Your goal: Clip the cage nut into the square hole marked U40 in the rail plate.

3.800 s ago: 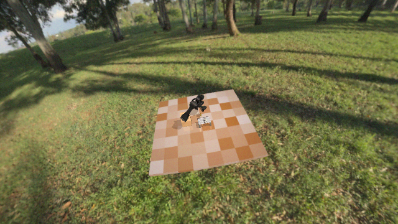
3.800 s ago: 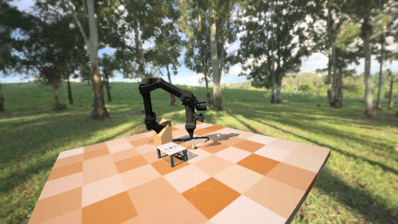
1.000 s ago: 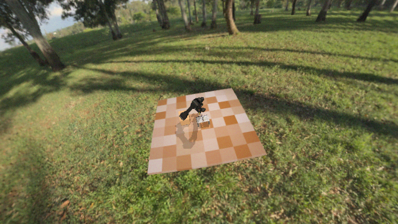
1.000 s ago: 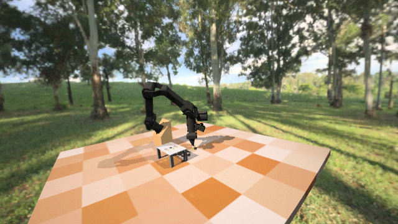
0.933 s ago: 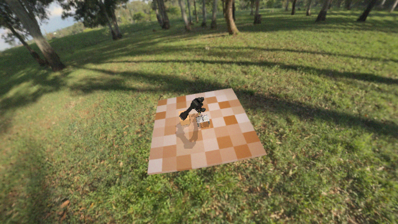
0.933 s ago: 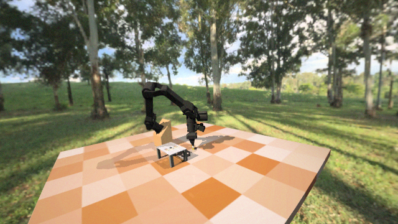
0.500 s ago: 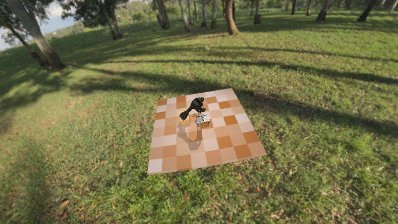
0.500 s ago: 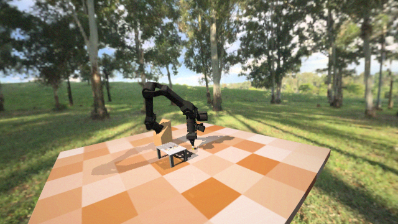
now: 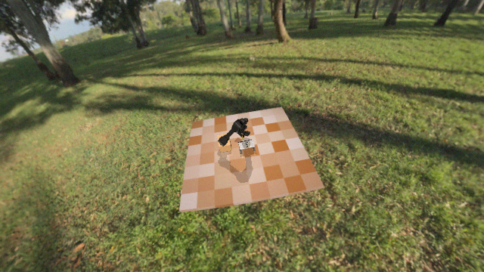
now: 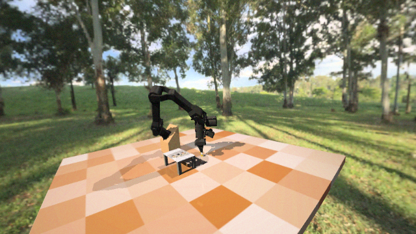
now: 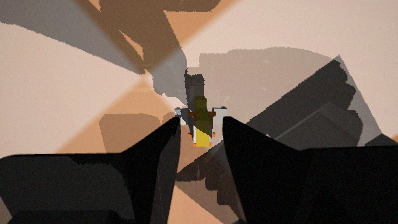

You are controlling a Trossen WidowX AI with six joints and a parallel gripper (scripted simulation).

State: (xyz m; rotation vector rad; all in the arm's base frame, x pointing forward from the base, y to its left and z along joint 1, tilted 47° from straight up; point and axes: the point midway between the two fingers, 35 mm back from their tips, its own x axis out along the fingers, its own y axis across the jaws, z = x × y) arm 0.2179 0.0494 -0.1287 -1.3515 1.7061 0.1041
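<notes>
Right now my gripper tip is 1 cm above the cage nut.
</notes>
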